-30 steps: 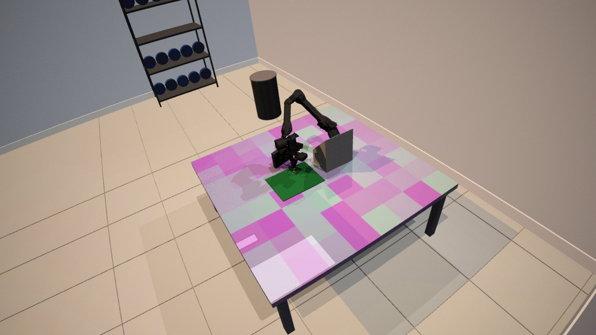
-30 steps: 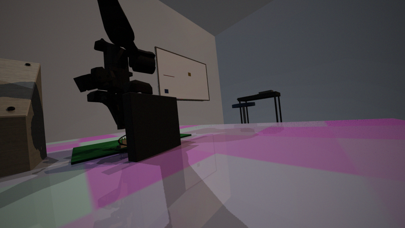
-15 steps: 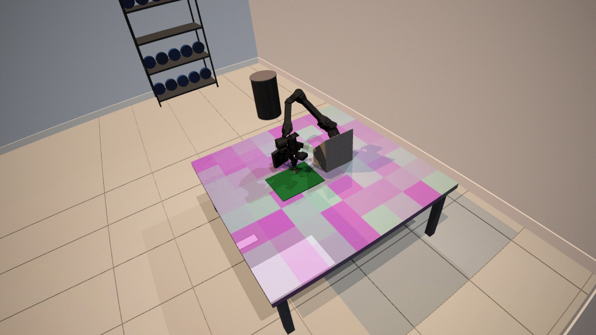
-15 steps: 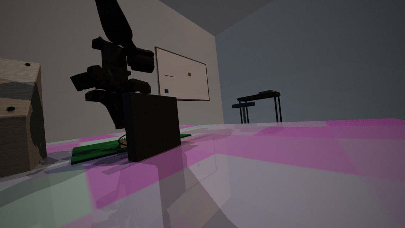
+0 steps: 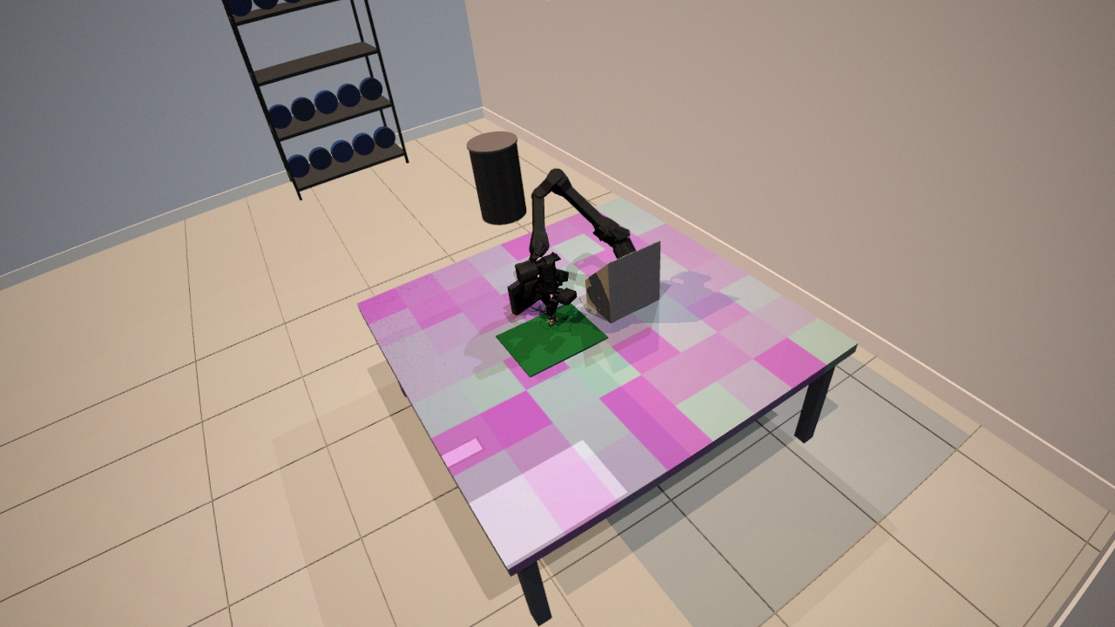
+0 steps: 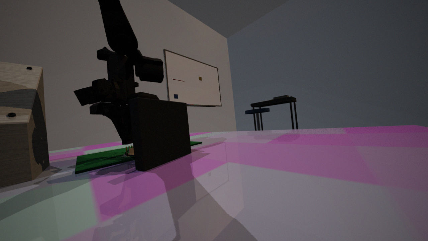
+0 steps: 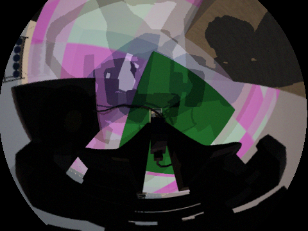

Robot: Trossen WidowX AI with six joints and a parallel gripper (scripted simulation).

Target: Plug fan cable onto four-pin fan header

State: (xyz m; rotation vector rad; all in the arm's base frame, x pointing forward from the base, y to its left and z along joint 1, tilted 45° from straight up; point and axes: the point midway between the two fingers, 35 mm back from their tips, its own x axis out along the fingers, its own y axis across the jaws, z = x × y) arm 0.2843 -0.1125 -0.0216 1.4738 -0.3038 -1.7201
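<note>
The fan plug lies 10 mm ahead of my gripper tip and 10 mm above it. Round my gripper tip: tan four-pin header: 10 mm ahead, 50 mm below; then green board: 50 mm ahead, 80 mm to the left, 60 mm below; then black fan: 40 mm ahead, 120 mm to the right, 10 mm above.
</note>
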